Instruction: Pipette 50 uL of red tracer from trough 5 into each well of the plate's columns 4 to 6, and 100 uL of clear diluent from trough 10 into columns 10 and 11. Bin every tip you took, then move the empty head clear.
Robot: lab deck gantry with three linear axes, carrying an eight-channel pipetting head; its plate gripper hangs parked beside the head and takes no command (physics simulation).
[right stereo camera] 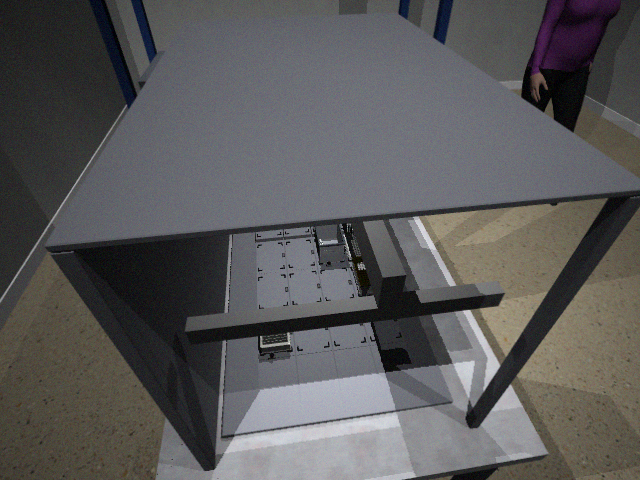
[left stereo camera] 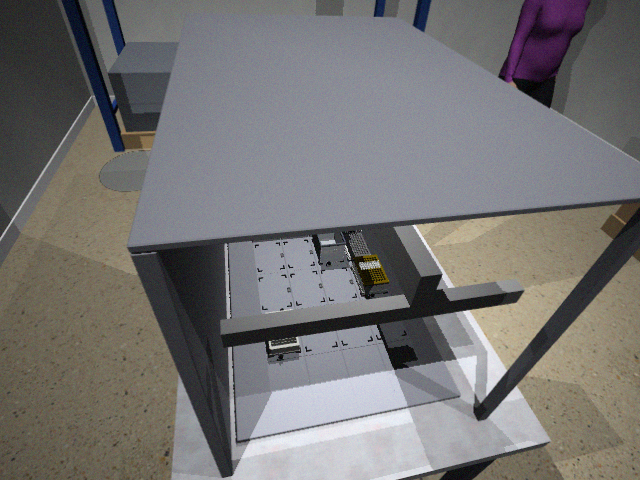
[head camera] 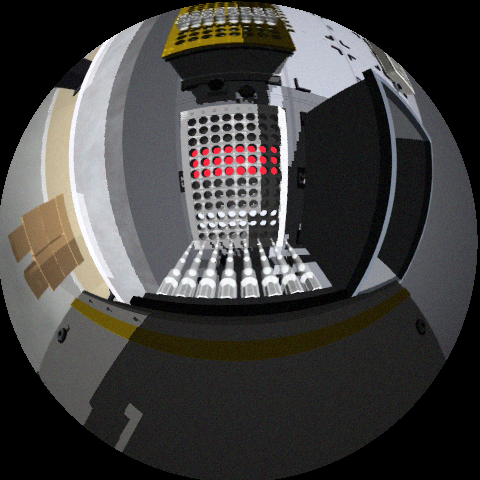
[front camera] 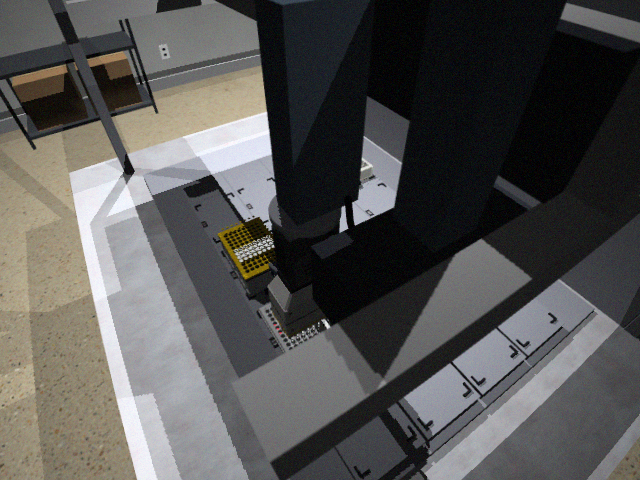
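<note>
The pipetting head [front camera: 292, 307] [head camera: 240, 400] carries a row of tips [head camera: 230, 275] at the column-12 end of the white plate [head camera: 283, 190] [left stereo camera: 357, 241]; their lower ends look close to that edge, height unclear. In the head view, columns 4 to 6 hold red liquid; columns 10 and 11 show pale, clear-looking liquid. The tips' contents cannot be told. The yellow tip rack [front camera: 227, 238] [head camera: 225, 67] [left stereo camera: 379, 276] [right stereo camera: 363, 281] still holds white tips. The dark bin [head camera: 345, 200] [left stereo camera: 332, 255] [right stereo camera: 331, 255] stands beside the plate. The trough block [left stereo camera: 283, 345] [right stereo camera: 275, 342] stands apart. The parked plate gripper does not show.
A gantry beam [front camera: 423, 315] [left stereo camera: 320, 315] [right stereo camera: 289, 316] crosses above the deck and hides part of it in the front view. Frame posts [left stereo camera: 558, 315] [right stereo camera: 547, 310] stand at the deck's corner. A person in purple [left stereo camera: 547, 41] [right stereo camera: 573, 36] stands beyond the enclosure.
</note>
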